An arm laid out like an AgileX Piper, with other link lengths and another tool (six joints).
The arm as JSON. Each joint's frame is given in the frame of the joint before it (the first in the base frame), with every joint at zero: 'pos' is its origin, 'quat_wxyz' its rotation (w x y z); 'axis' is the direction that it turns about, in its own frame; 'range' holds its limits. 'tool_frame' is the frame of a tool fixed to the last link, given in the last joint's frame.
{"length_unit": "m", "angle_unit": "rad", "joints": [
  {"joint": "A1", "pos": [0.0, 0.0, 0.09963], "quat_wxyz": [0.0, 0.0, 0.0, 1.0], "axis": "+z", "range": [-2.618, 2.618]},
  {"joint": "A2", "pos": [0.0, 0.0, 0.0], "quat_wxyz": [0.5, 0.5, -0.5, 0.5], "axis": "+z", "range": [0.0, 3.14]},
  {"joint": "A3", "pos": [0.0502, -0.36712, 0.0], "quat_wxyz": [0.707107, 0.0, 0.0, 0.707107], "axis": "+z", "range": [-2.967, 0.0]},
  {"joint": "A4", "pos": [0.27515, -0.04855, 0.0], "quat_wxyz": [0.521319, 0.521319, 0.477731, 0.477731], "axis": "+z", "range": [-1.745, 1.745]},
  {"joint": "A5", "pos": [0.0, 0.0, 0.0], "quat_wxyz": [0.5, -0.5, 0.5, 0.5], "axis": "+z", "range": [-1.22, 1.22]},
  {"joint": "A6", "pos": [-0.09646, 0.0, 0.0], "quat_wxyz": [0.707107, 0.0, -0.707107, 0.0], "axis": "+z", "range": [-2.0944, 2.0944]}
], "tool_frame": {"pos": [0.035, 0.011, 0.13], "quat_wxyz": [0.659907, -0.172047, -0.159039, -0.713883]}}
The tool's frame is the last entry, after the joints.
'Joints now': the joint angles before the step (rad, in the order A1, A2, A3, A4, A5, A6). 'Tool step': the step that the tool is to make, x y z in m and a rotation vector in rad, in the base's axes. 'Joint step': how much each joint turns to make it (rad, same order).
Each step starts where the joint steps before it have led.
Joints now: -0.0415 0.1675 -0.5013 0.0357 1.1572 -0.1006
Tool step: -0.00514 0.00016 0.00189 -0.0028 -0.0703 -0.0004
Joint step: 0.0000 -0.0683 0.0108 0.0000 -0.0129 -0.0001
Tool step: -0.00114 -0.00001 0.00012 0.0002 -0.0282 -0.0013
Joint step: 0.0000 -0.0259 0.0078 0.0000 -0.0101 0.0015
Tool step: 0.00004 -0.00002 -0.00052 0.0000 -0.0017 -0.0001
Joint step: 0.0001 -0.0023 0.0023 -0.0001 -0.0017 0.0001
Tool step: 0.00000 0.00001 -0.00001 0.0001 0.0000 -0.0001
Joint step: -0.0001 0.0000 0.0000 0.0001 0.0000 0.0000
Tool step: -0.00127 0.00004 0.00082 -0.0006 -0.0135 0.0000
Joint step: 0.0001 -0.0130 0.0000 -0.0001 -0.0006 0.0000
